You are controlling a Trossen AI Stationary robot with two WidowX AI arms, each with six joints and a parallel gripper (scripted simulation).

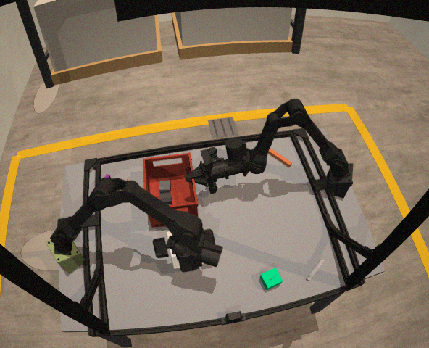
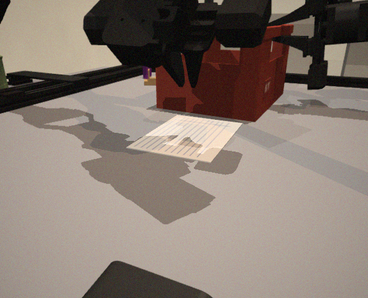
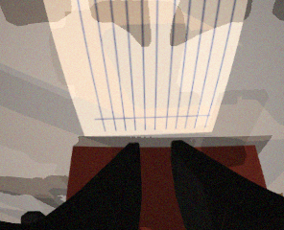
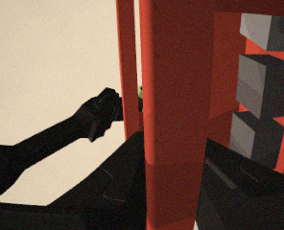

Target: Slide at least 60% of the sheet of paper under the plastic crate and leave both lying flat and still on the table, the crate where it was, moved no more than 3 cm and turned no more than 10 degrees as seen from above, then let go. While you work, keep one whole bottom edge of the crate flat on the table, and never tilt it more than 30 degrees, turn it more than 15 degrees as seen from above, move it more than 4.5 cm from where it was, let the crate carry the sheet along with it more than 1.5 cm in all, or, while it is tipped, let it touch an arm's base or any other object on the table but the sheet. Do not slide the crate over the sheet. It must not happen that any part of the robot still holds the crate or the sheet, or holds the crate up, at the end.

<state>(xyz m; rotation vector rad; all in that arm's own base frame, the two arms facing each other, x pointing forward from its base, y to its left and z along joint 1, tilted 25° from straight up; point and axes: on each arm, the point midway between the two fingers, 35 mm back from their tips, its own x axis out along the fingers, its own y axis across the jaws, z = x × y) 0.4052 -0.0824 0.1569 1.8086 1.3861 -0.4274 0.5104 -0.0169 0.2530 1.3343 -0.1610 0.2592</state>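
The sheet of paper is 30 mm ahead of my left hand and 100 mm below it. Round my left hand: white stick 220 mm behind, 410 mm to the right, 90 mm below; then purple piece 400 mm ahead, 230 mm to the left, 90 mm below; then green block 190 mm behind, 240 mm to the right, 70 mm below.
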